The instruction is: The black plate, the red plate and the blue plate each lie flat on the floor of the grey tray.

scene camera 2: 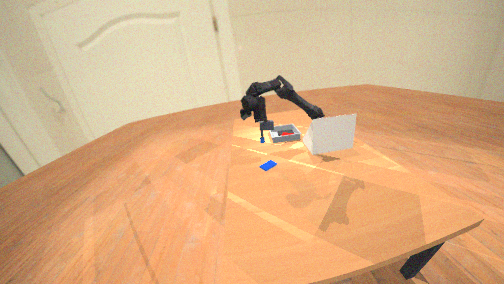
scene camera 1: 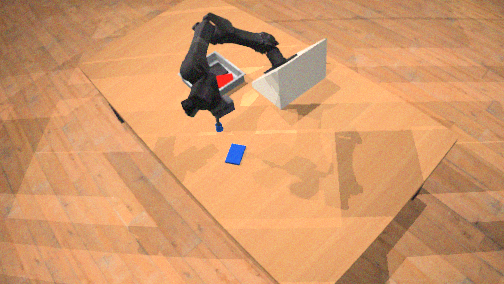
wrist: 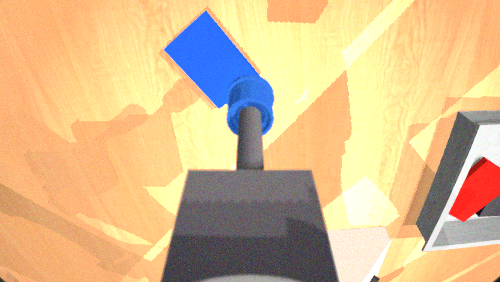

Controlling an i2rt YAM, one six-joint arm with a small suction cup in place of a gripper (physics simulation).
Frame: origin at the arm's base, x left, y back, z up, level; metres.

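Seen in the pictures: end effector, tool point: (scene camera 2: 262,142) (scene camera 1: 219,129) (wrist: 250,96); arm's base, origin of the base link: (scene camera 2: 322,129) (scene camera 1: 280,65).
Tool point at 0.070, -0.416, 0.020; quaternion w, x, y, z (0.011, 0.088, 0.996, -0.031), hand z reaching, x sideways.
Note:
Offsets run from my tool point to a thing's top centre, as dx, dy, dz.
The blue plate {+0.046, +0.010, -0.126} (scene camera 1: 235,154) (scene camera 2: 268,165) (wrist: 205,55) lies flat on the table, outside the tray. The grey tray {-0.345, +0.231, -0.086} (scene camera 1: 234,87) (scene camera 2: 286,139) (wrist: 446,175) holds the red plate {-0.292, +0.251, -0.112} (scene camera 1: 224,80) (scene camera 2: 286,133) (wrist: 477,190) and the black plate {-0.378, +0.258, -0.123} (scene camera 1: 218,69) (wrist: 494,209). The red plate covers an edge of the black plate in the wrist view; the tray's right part is cut off there. My gripper (scene camera 1: 219,128) (scene camera 2: 262,140) (wrist: 250,105), a blue suction cup, is open and carries no plate. It hangs above the table between the tray and the blue plate, near the blue plate.
A white slanted panel (scene camera 1: 305,72) (scene camera 2: 332,135) stands on the table beside the tray, close to the arm's base. The black arm (scene camera 1: 200,50) (scene camera 2: 254,107) arches over the table and hides part of the tray in scene camera 1. A door (scene camera 2: 135,65) stands in the background.

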